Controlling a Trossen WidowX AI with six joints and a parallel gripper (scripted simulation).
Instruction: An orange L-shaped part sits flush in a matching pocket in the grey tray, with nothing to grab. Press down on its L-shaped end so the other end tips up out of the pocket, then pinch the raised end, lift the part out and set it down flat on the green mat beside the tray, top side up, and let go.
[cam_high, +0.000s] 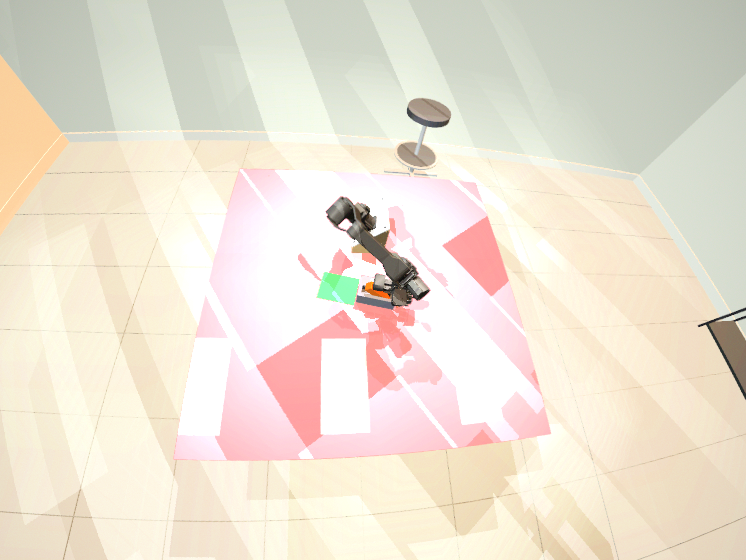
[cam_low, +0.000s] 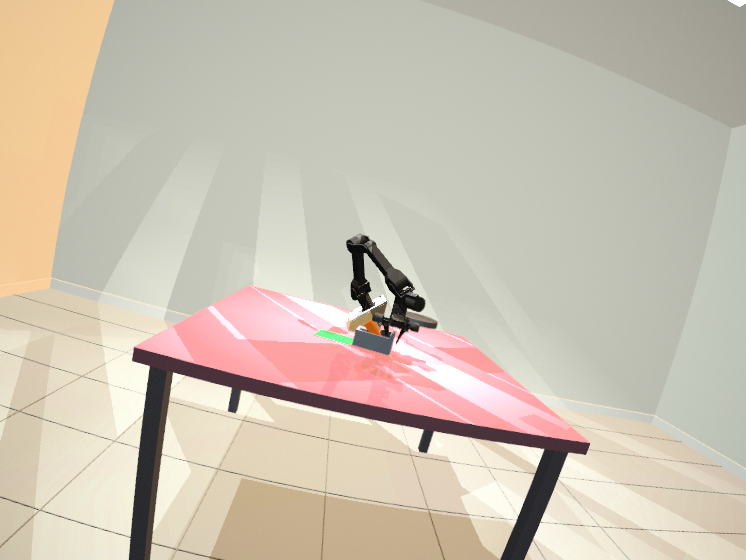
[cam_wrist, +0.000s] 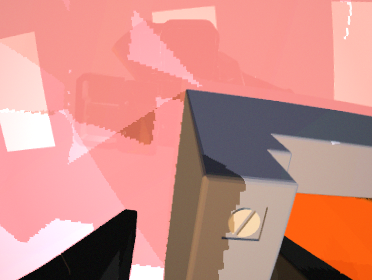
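My gripper tip is now 6 cm to the left of the orange L-shaped part, 1 cm below it and 1 cm past it. From my gripper tip the other things lie so: green mat: 22 cm to the right, 5 cm below, 4 cm behind.
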